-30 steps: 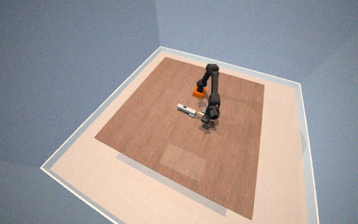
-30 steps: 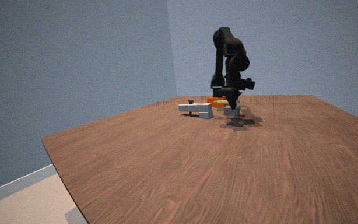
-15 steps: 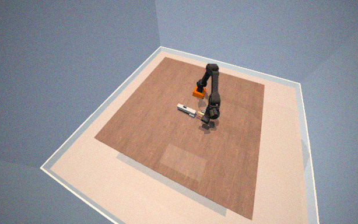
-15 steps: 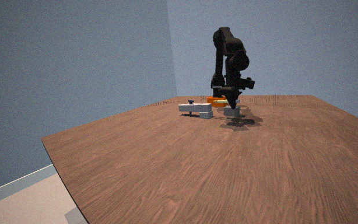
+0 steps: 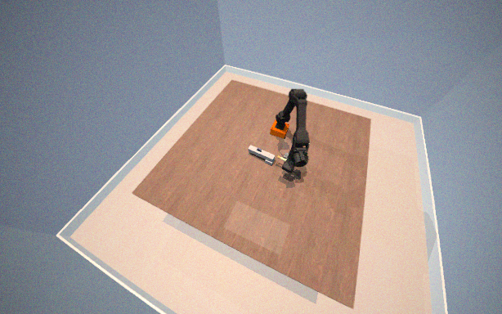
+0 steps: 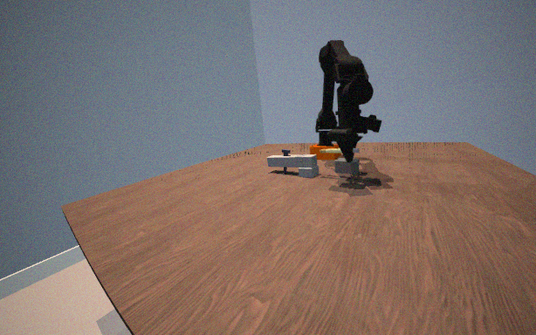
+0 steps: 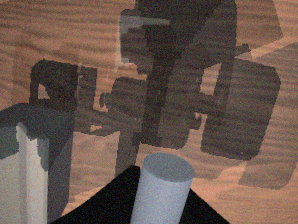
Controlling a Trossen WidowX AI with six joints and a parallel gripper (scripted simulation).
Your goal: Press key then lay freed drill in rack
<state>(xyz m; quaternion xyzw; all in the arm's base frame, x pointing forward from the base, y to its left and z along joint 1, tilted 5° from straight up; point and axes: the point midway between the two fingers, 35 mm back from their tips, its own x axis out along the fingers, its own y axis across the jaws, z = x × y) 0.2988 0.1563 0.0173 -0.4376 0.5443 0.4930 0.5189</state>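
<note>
My gripper tip is now 40 mm to the left of the yellowish drill and 30 mm below it. From my gripper tip the other things lie so: grey rack 70 mm behind, 30 mm below, 20 mm to the right; then dark blue key 220 mm to the right, 20 mm behind; then housing 190 mm to the right, 20 mm behind, 10 mm below.
</note>
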